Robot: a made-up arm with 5 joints.
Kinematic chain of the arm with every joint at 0, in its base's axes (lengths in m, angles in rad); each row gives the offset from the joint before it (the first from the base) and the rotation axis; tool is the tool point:
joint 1: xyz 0 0 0.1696 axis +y
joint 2: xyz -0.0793 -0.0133 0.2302 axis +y
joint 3: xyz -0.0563 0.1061 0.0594 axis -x
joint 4: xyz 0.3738 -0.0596 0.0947 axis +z
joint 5: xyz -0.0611 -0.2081 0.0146 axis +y
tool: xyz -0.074 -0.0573 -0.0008
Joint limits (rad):
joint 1: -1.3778..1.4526
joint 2: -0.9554..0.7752
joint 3: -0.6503..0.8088
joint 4: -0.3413..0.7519
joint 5: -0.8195..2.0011
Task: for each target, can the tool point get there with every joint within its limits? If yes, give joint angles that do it. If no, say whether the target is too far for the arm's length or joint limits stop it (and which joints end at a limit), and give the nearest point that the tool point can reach.
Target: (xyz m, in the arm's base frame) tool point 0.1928 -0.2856 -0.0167
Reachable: yes | joints 1.0263 0.5586 -0.5287 0.5352 1.1353
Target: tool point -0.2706 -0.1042 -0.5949
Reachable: no: joint limits stop it (at a limit: joint 1, joint 2, joint 4, joint 5) | nearest point 0.0772 -0.2075 -0.2163 | short by 0.524 m
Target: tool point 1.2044 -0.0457 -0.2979
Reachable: no: too far | nearest point 0.7452 0.0248 -0.0306 | short by 0.536 m
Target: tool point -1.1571 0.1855 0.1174
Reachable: no: too far | nearest point -0.8450 0.0265 0.1991 | short by 0.360 m
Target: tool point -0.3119 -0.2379 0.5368
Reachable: yes | joints -0.8216 -0.2723 -0.0543 -0.0221 0.7831
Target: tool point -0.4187 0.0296 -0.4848
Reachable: no: joint limits stop it (at a limit: joint 1, joint 2, joint 3, joint 4) | nearest point -0.5670 0.0093 -0.0270 | short by 0.482 m
